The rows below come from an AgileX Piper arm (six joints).
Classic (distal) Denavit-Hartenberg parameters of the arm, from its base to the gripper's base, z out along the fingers. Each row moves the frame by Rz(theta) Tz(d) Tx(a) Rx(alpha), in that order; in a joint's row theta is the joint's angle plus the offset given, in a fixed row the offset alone. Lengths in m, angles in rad.
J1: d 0.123, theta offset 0, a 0, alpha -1.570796
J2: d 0, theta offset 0.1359, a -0.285, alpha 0
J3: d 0, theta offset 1.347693, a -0.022, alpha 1.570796
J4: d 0.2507, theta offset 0, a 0, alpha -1.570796
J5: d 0, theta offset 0, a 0, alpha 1.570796
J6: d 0.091, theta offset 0, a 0, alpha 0
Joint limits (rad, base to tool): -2.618..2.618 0..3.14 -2.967..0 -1.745..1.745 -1.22..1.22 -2.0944..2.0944
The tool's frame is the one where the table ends.
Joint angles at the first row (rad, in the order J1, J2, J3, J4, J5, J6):
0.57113 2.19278 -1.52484 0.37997 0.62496 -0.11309
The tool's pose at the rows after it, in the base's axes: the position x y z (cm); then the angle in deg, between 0 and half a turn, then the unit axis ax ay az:
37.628 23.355 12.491 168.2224 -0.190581 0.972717 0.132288
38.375 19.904 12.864 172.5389 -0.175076 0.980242 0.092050
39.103 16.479 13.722 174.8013 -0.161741 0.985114 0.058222
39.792 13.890 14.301 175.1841 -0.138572 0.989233 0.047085
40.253 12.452 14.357 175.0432 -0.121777 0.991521 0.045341
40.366 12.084 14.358 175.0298 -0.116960 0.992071 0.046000
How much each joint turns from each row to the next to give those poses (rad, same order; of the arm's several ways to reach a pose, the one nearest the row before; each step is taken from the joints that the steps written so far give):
-0.05292 0.00001 -0.00002 -0.10335 0.10137 0.06125
-0.06944 -0.01509 -0.00090 -0.08581 0.11258 0.03128
-0.07008 -0.02382 -0.00002 -0.07241 0.08042 0.00716
-0.05955 -0.01468 0.00003 -0.02293 0.02761 0.00217
-0.03541 -0.00137 -0.00001 -0.00254 0.00086 0.00001
-0.00951 0.00000 0.00000 0.00213 -0.00001 -0.00096

